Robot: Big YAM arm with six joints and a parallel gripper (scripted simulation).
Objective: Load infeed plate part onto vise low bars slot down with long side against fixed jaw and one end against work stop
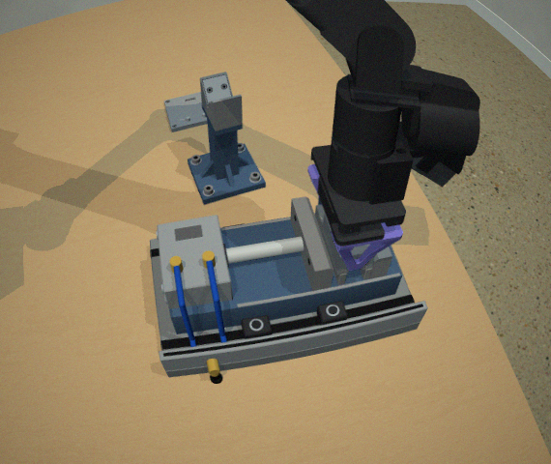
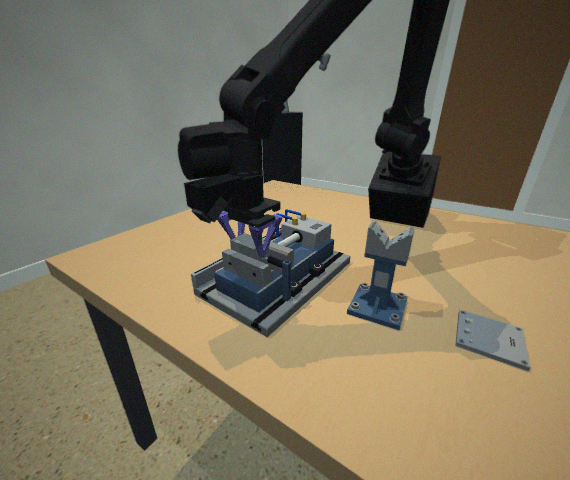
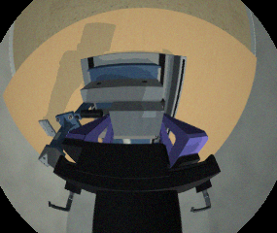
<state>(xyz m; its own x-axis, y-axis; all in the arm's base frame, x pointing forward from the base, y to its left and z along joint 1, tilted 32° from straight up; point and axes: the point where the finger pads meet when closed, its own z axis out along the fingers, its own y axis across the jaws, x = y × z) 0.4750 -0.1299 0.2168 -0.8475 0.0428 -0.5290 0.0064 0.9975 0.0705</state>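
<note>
Now: the grey part 1 cm below my hand. The rest, counted from my hand: fixed jaw: 3 cm ahead, 2 cm to the left, 2 cm below; then black work stop: 7 cm to the left, 1 cm below; then moving jaw: 3 cm behind, 2 cm to the left, 2 cm below.
</note>
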